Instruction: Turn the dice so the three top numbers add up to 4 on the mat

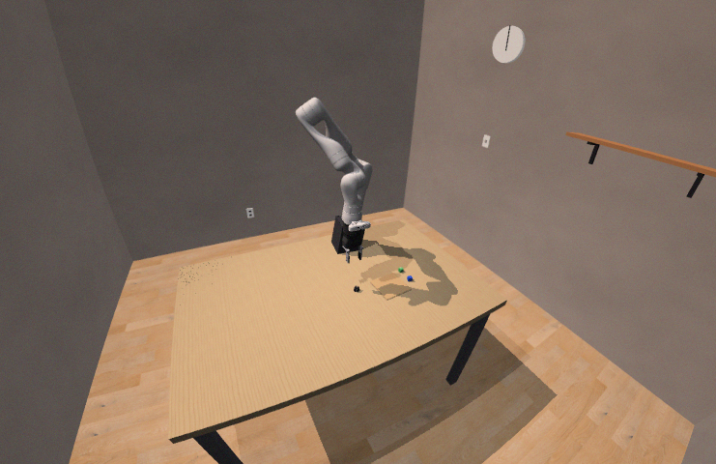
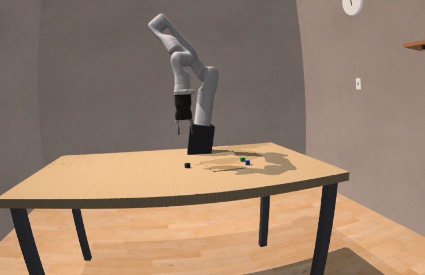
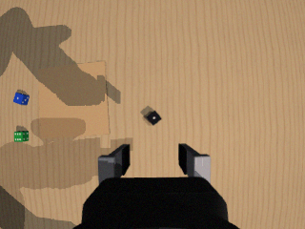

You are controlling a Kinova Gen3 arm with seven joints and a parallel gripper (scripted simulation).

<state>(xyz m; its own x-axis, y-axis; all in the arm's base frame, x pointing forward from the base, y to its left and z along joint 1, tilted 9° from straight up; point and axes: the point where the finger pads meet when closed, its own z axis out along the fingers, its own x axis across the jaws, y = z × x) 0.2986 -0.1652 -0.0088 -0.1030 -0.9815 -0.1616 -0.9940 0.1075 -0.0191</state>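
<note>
Right now my hand is 150 mm above the black die and 40 mm short of it. Round my hand: tan mat: 160 mm below, 150 mm to the left, 90 mm ahead; then blue die: 250 mm to the left, 150 mm below, 110 mm ahead; then green die: 260 mm to the left, 150 mm below, 30 mm ahead.
</note>
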